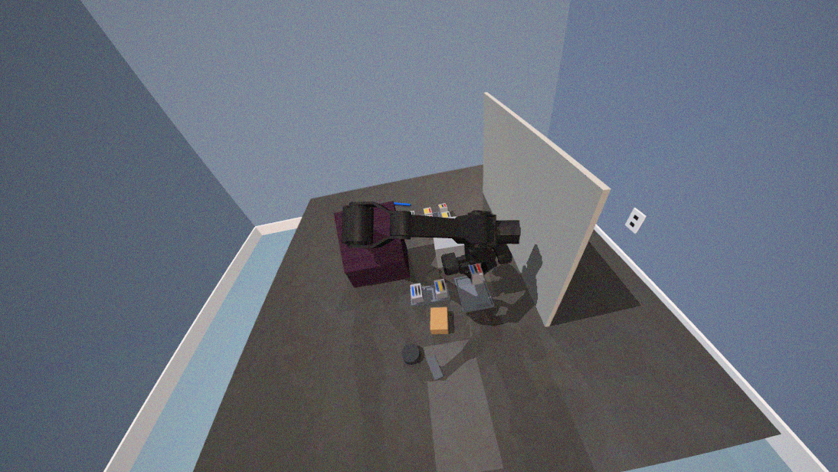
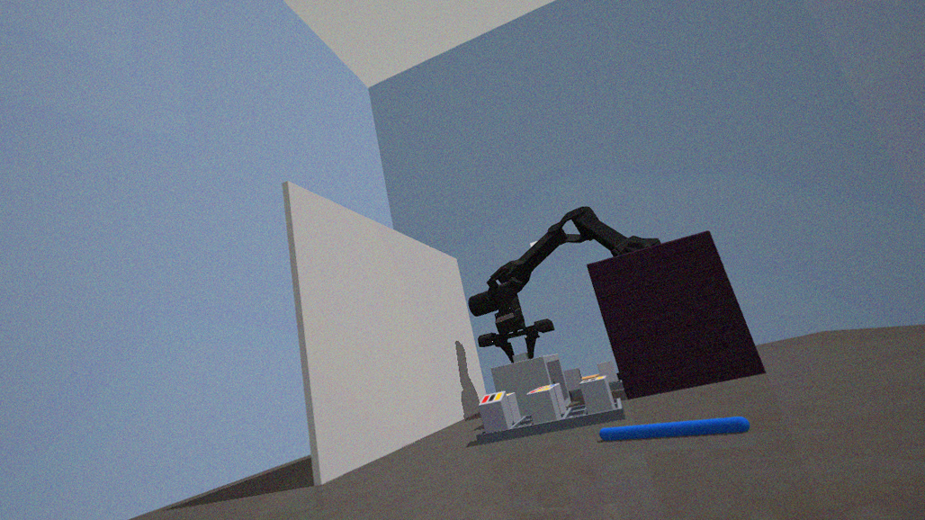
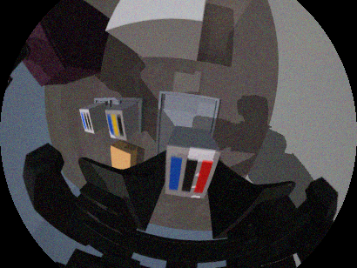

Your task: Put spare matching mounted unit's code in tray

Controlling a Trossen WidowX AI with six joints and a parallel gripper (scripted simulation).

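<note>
Now: the grey tray 8 cm below my gripper tip and 1 cm behind it. The rest, counted from my gripper tip: orange block: 13 cm behind, 8 cm to the right, 7 cm below; then mounted unit: 22 cm to the left, 5 cm behind, 3 cm below; then grey spare block: 2 cm above.
</note>
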